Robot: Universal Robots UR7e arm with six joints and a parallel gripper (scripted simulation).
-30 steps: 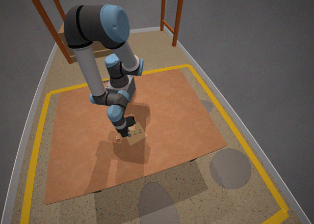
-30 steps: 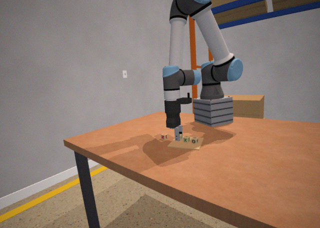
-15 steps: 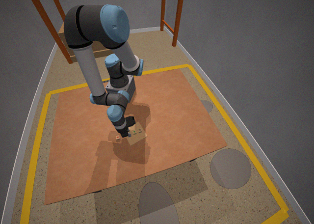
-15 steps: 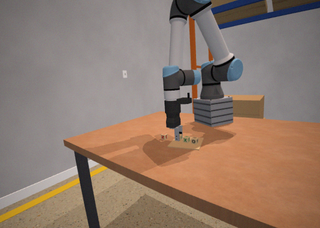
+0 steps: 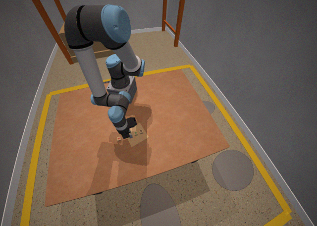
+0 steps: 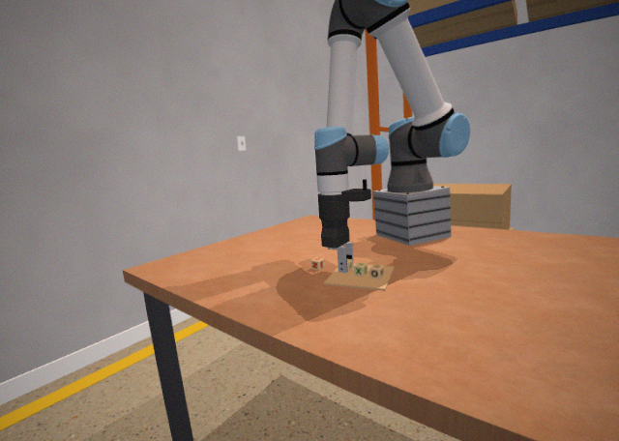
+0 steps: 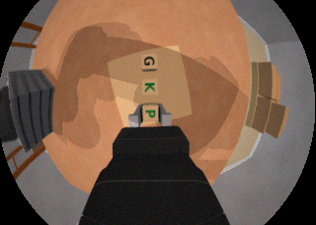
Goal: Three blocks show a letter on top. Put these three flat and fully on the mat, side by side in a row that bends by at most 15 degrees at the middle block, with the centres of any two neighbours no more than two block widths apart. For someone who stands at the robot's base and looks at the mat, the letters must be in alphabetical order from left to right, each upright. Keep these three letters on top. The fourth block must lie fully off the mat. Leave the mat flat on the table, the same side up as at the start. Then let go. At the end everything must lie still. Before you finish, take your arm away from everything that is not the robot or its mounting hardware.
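Now: the tan mat 4 cm to the left of my hand and 2 cm below it.
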